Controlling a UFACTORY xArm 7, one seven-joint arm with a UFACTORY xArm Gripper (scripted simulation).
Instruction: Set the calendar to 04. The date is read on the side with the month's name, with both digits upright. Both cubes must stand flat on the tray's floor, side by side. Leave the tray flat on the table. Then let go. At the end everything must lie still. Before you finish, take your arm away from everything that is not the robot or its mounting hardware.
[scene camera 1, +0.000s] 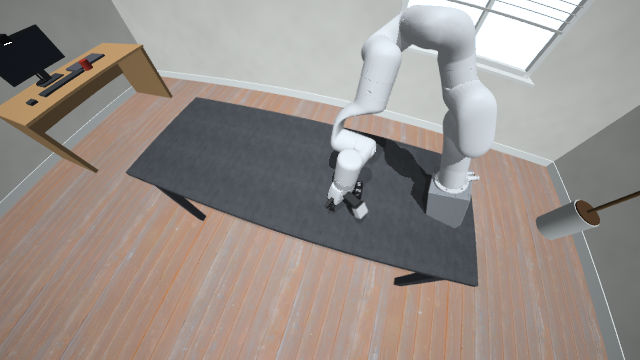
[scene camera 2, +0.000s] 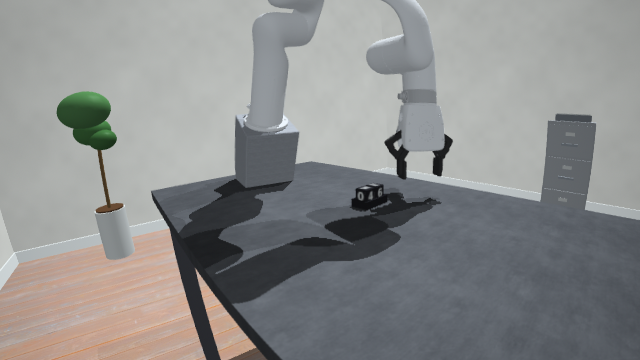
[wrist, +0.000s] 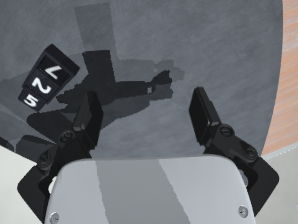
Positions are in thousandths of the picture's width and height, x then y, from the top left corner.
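A black number cube (wrist: 159, 350) and a black calendar tray (wrist: 173, 230) are visible, together with the gripper (scene camera 2: 657, 490).
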